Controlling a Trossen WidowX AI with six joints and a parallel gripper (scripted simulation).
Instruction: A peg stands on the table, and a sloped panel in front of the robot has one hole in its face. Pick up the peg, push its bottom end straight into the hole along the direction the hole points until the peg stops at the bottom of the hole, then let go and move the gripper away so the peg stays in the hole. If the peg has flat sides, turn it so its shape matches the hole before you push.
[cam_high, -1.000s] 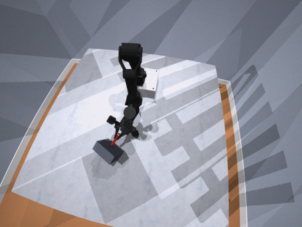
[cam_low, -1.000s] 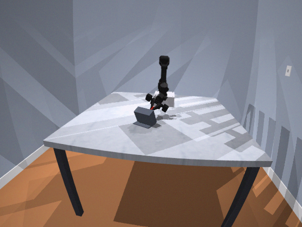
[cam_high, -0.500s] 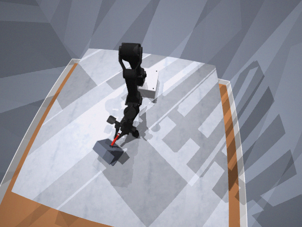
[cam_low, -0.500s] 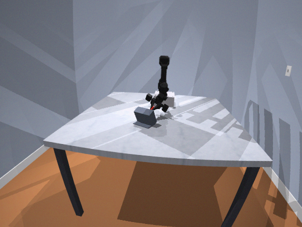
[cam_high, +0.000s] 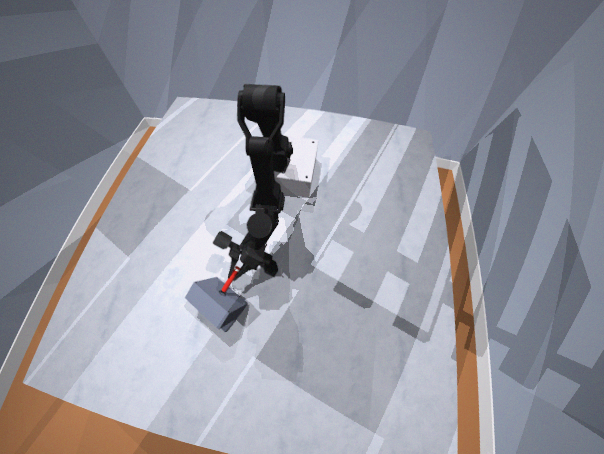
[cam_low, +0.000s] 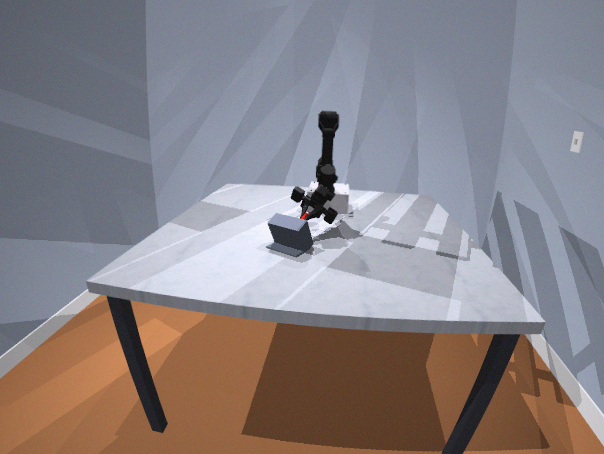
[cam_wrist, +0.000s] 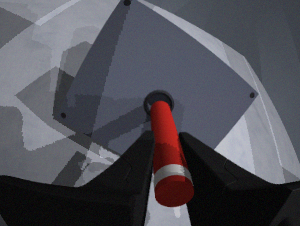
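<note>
Right now my gripper tip is 70 mm short of the sloped panel, 30 mm above it and 20 mm to the left of it. Round my gripper tip: red peg: 10 mm behind, 10 mm above.
</note>
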